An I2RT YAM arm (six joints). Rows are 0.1 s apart.
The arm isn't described. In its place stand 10 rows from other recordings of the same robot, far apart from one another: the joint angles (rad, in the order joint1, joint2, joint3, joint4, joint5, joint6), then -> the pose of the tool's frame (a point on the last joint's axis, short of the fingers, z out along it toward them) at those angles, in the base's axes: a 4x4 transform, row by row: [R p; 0 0 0 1], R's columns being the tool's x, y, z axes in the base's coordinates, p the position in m.
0.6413 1.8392 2.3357 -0.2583 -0.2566 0.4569 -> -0.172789 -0.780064 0.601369 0.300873; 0.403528 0.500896 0.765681 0.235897; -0.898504 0.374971 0.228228 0.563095; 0 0 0 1
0.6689 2.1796 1.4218 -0.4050 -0.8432 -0.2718 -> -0.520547 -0.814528 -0.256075 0.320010; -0.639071 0.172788 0.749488 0.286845; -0.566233 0.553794 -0.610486 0.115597; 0 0 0 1
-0.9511 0.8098 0.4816 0.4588 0.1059 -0.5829 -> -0.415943 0.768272 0.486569 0.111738; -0.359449 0.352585 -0.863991 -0.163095; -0.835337 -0.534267 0.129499 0.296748; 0 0 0 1
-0.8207 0.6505 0.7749 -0.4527 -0.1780 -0.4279 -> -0.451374 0.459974 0.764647 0.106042; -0.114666 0.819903 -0.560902 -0.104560; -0.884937 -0.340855 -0.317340 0.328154; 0 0 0 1
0.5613 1.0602 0.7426 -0.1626 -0.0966 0.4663 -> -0.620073 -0.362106 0.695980 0.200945; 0.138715 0.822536 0.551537 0.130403; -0.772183 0.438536 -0.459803 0.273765; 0 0 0 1
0.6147 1.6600 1.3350 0.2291 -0.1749 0.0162 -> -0.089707 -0.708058 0.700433 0.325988; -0.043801 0.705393 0.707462 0.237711; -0.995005 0.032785 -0.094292 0.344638; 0 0 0 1
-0.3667 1.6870 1.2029 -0.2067 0.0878 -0.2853 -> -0.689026 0.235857 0.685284 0.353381; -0.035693 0.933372 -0.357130 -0.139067; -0.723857 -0.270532 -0.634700 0.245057; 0 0 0 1
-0.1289 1.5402 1.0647 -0.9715 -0.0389 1.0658 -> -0.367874 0.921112 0.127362 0.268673; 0.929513 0.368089 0.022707 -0.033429; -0.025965 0.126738 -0.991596 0.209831; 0 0 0 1
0.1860 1.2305 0.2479 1.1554 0.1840 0.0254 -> 0.168802 -0.008968 0.985609 0.222439; 0.057171 0.998364 -0.000708 0.035230; -0.983990 0.056468 0.169039 0.210570; 0 0 0 1
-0.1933 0.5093 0.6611 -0.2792 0.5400 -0.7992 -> -0.563784 0.374479 0.736148 0.120432; -0.516115 0.536111 -0.667990 -0.042224; -0.644805 -0.756538 -0.108977 0.325296; 0 0 0 1
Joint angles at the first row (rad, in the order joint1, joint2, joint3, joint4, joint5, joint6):
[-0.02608, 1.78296, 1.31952, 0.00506, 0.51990, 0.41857]
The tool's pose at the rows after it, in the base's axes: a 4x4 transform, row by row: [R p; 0 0 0 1], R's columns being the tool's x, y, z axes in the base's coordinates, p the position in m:
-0.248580 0.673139 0.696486 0.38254; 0.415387 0.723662 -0.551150 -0.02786; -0.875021 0.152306 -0.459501 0.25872; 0 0 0 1
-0.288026 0.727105 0.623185 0.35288; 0.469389 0.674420 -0.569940 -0.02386; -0.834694 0.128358 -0.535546 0.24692; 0 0 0 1
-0.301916 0.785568 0.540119 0.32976; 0.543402 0.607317 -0.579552 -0.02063; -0.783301 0.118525 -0.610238 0.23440; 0 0 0 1
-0.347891 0.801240 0.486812 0.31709; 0.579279 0.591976 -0.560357 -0.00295; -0.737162 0.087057 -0.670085 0.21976; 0 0 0 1
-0.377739 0.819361 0.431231 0.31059; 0.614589 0.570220 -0.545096 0.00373; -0.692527 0.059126 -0.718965 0.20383; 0 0 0 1
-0.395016 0.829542 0.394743 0.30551; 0.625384 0.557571 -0.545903 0.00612; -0.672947 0.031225 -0.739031 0.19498; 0 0 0 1
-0.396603 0.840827 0.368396 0.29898; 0.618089 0.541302 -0.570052 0.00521; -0.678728 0.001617 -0.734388 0.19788; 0 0 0 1
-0.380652 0.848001 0.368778 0.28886; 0.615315 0.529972 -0.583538 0.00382; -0.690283 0.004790 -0.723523 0.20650; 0 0 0 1
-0.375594 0.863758 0.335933 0.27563; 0.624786 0.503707 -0.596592 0.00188; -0.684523 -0.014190 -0.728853 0.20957; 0 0 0 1
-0.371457 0.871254 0.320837 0.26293; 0.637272 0.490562 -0.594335 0.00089; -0.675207 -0.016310 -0.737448 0.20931; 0 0 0 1
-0.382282 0.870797 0.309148 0.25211; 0.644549 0.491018 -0.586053 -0.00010; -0.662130 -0.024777 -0.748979 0.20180; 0 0 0 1
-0.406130 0.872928 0.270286 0.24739; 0.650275 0.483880 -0.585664 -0.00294; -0.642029 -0.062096 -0.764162 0.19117; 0 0 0 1
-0.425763 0.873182 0.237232 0.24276; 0.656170 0.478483 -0.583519 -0.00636; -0.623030 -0.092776 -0.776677 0.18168; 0 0 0 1
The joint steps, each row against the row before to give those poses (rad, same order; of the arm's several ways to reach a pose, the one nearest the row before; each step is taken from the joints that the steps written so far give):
[0.00305, -0.09510, -0.11352, -0.09825, 0.04457, 0.08751]
[0.01223, -0.07839, -0.09061, -0.11781, 0.03376, 0.09343]
[0.01081, -0.04616, -0.05681, -0.13055, 0.01995, 0.13041]
[0.05664, -0.00329, -0.03077, -0.10124, 0.00919, 0.10125]
[0.02155, 0.02147, -0.02143, -0.05874, -0.01217, 0.07379]
[0.00925, 0.00924, -0.01696, -0.03058, 0.00144, 0.03227]
[0.00153, -0.01831, -0.00304, -0.04598, 0.02753, 0.01380]
[-0.00002, -0.05058, -0.01533, -0.03074, 0.01694, 0.00920]
[-0.00150, -0.04146, -0.01993, -0.06289, 0.01230, 0.03370]
[-0.00002, -0.04293, -0.03520, -0.02932, -0.00456, 0.02307]
[-0.00154, -0.02922, -0.05219, 0.00615, -0.01226, 0.00308]
[-0.01072, 0.01065, -0.02921, -0.00456, -0.00769, -0.00002]
[-0.01375, 0.00773, -0.02907, 0.00300, -0.00916, -0.00607]

